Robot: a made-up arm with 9 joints. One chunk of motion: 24 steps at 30 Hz.
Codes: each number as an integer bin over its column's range. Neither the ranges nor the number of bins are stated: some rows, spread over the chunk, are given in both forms.
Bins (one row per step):
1: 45 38 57 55 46 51
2: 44 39 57 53 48 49
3: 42 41 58 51 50 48
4: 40 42 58 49 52 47
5: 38 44 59 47 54 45
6: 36 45 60 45 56 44
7: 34 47 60 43 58 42
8: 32 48 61 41 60 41
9: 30 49 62 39 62 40
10: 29 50 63 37 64 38
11: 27 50 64 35 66 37
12: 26 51 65 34 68 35
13: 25 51 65 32 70 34
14: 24 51 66 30 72 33
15: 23 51 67 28 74 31
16: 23 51 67 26 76 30
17: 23 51 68 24 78 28
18: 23 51 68 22 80 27
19: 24 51 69 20 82 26
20: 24 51 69 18 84 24
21: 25 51 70 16 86 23
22: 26 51 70 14 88 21
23: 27 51 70 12 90 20
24: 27 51 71 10 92 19
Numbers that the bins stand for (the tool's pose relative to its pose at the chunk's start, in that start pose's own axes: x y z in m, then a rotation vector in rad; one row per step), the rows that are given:
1: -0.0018 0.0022 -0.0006 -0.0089 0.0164 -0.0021
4: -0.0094 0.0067 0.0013 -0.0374 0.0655 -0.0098
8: -0.0215 0.0133 0.0071 -0.0754 0.1309 -0.0213
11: -0.0291 0.0156 0.0128 -0.1038 0.1800 -0.0290
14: -0.0336 0.0167 0.0167 -0.1276 0.2291 -0.0367
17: -0.0352 0.0167 0.0205 -0.1561 0.2782 -0.0463
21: -0.0321 0.0167 0.0243 -0.1940 0.3436 -0.0559
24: -0.0291 0.0167 0.0263 -0.2225 0.3927 -0.0635
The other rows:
2: -0.0033 0.0033 -0.0006 -0.0184 0.0327 -0.0060
3: -0.0064 0.0056 0.0013 -0.0279 0.0491 -0.0079
5: -0.0124 0.0089 0.0032 -0.0469 0.0818 -0.0136
6: -0.0155 0.0100 0.0052 -0.0564 0.0982 -0.0156
7: -0.0185 0.0122 0.0052 -0.0659 0.1145 -0.0194
9: -0.0245 0.0144 0.0090 -0.0848 0.1473 -0.0232
10: -0.0261 0.0156 0.0109 -0.0943 0.1636 -0.0271
12: -0.0306 0.0167 0.0147 -0.1086 0.1964 -0.0328
13: -0.0321 0.0167 0.0147 -0.1181 0.2127 -0.0347
15: -0.0352 0.0167 0.0186 -0.1371 0.2455 -0.0405
16: -0.0352 0.0167 0.0186 -0.1466 0.2618 -0.0424
18: -0.0352 0.0167 0.0205 -0.1656 0.2945 -0.0482
19: -0.0336 0.0167 0.0224 -0.1751 0.3109 -0.0501
20: -0.0336 0.0167 0.0224 -0.1845 0.3273 -0.0539
22: -0.0306 0.0167 0.0243 -0.2035 0.3600 -0.0597
23: -0.0291 0.0167 0.0243 -0.2130 0.3764 -0.0616

